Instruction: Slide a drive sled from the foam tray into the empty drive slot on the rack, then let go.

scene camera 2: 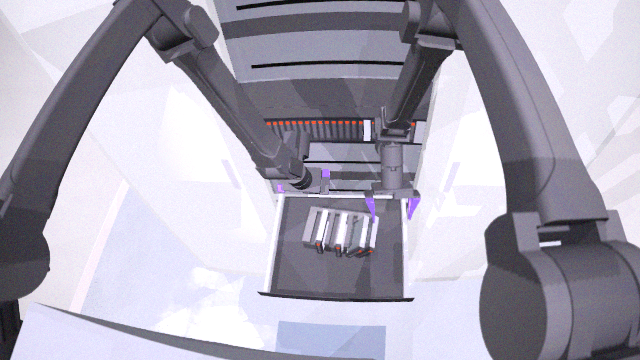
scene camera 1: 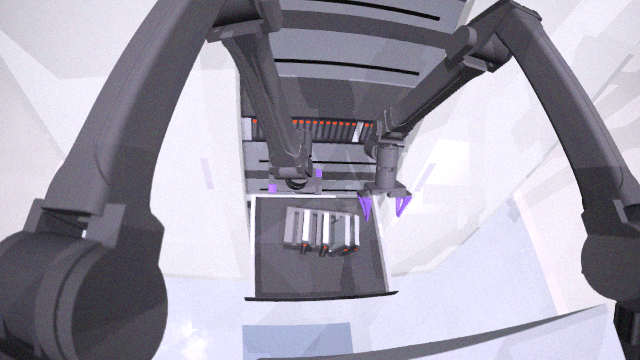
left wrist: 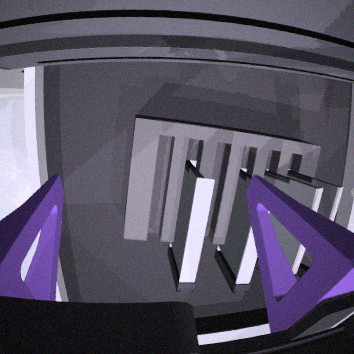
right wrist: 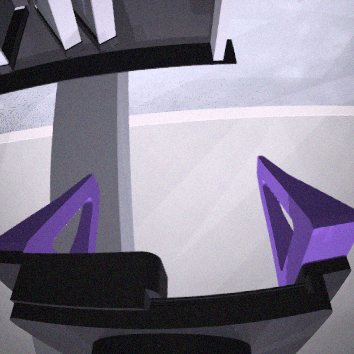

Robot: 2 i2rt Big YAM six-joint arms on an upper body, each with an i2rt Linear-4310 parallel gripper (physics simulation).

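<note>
Several drive sleds with white edges and orange tabs, one of them, stand in the slots of the grey foam tray. Some lean. The rack's row of drives shows a pale upright strip; I cannot tell whether it is the empty slot. My left gripper is open and empty above the tray's back, its fingers spanning the leftmost sled in the wrist view. My right gripper is open and empty, right of the sleds.
The tray lies in a pulled-out drawer with pale side walls and a black front edge. White panels flank the rack. My arms cover parts of the drive row.
</note>
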